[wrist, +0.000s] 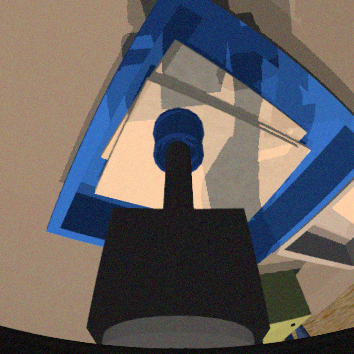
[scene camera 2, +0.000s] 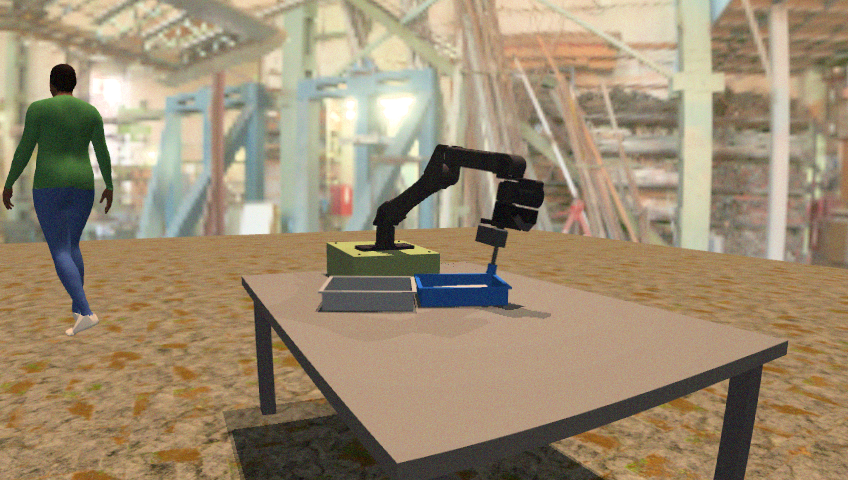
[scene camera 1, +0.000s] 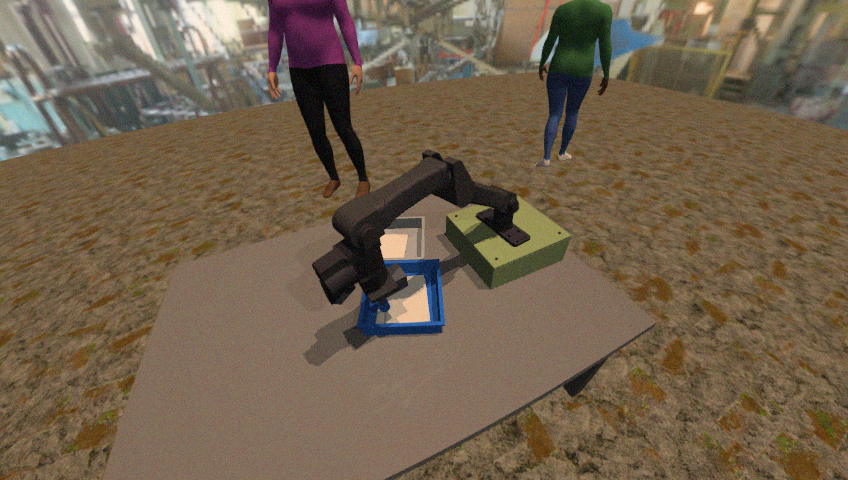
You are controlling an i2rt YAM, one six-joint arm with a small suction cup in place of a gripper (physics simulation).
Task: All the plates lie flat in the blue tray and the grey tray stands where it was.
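Frame: origin at the arm's base, x back, y right, z up, level; metres.
Seen in the pictures: hand, tool point: (wrist: 177,130) (scene camera 2: 490,273) (scene camera 1: 384,307); arm's base, link origin: (scene camera 2: 384,248) (scene camera 1: 501,227).
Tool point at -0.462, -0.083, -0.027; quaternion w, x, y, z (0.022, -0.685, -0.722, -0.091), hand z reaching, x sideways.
Observation:
Offsets run from my tool point to a thing's middle, as dx, dy, dz. "spot": to the spot under its first point. Level surfaces: height alone.
The blue tray {+0.074, +0.051, -0.050} (scene camera 1: 441,297) (scene camera 2: 464,298) (wrist: 67,200) holds at least two pale square plates. The upper plate {+0.077, +0.033, -0.057} (scene camera 1: 416,310) (wrist: 132,165) overlaps the lower plate {+0.056, +0.044, -0.069} (wrist: 192,65), shifted from it; both look flat or nearly flat. In scene camera 2 a pale plate surface {spot: +0.117, +0.013, -0.054} (scene camera 2: 461,286) shows below the tray's rim. The grey tray {+0.152, +0.294, -0.050} (scene camera 1: 423,237) (scene camera 2: 365,301) (wrist: 320,261) stands beside the blue tray, with a pale plate {+0.132, +0.290, -0.069} (scene camera 1: 394,245) inside. My suction cup (scene camera 1: 383,307) (scene camera 2: 491,270) (wrist: 178,132) is open and free, above the plates near the blue tray's far side from the grey tray.
The green base box (scene camera 1: 529,267) (scene camera 2: 380,262) (wrist: 285,295) carries the arm and stands behind the trays on the table {dz -0.075} (scene camera 1: 238,356) (scene camera 2: 535,368). A person in purple (scene camera 1: 315,35) and a person in green (scene camera 1: 576,38) (scene camera 2: 65,142) stand on the floor away from the table.

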